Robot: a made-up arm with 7 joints.
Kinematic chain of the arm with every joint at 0, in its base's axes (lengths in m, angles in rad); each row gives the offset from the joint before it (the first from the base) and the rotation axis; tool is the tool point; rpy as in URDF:
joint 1: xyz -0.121 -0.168 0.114 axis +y
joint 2: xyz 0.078 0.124 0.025 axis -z
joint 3: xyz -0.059 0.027 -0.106 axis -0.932 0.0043 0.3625
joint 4: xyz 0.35 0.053 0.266 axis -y
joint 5: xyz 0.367 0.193 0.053 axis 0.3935 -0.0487 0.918
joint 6: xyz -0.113 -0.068 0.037 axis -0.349 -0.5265 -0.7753
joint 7: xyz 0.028 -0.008 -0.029 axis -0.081 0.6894 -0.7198
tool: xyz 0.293 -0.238 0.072 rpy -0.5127 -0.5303 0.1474
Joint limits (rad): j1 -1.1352..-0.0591 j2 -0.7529..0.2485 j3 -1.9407..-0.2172 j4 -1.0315..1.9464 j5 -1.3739..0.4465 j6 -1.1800..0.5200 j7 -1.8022..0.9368
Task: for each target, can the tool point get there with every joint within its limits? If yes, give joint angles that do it. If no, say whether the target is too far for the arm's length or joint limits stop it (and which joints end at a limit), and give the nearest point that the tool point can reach.
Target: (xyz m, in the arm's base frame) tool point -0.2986 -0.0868 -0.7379
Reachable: no: joint limits stop it (at a limit: joint 2, joint 3, joint 4, joint 6) | nearest point -0.2311 -0.3578 -0.4143 | short by 0.427 m
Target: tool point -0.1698 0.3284 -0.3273
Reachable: no: joint limits stop it (at a limit: joint 1, joint 2, joint 3, joint 4, joint 5, joint 6) | nearest point 0.0787 0.4325 -0.2285 | short by 0.287 m
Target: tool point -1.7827 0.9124 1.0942
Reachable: no: too far | nearest point -0.7900 0.4646 0.6821 | short by 1.164 m
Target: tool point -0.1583 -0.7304 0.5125
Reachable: yes | joints -0.9933 0.0453 -0.9257 0.5756 -0.6404 0.2291 -0.0964
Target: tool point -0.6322 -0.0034 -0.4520
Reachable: no: joint limits stop it (at a limit: joint 2, joint 3, joint 4, joint 6) | nearest point -0.4485 -0.3040 -0.2486 | short by 0.407 m
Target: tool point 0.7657 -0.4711 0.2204
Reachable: yes | joints -0.2652 -0.3342 -1.2911 -0.2547 -0.6861 -0.0079 -0.5297
